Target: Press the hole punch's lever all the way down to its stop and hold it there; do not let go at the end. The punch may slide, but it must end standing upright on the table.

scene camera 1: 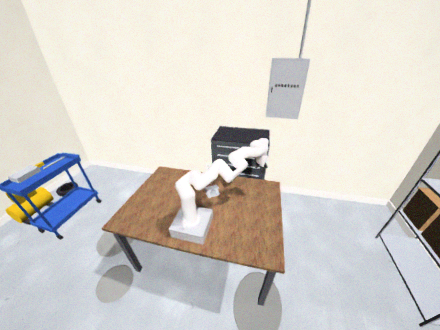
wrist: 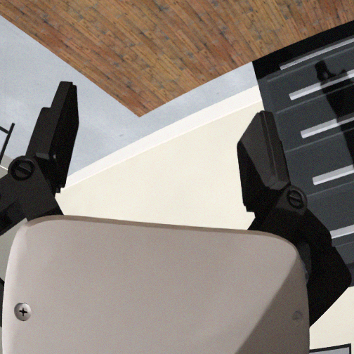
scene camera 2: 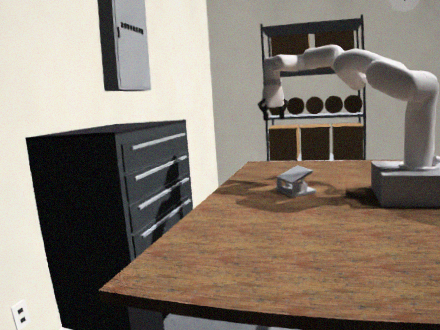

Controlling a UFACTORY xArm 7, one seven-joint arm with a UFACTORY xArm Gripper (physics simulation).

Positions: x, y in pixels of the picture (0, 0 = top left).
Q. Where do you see a grey hole punch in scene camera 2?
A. At 295, 189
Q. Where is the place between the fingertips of my gripper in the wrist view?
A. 164, 113
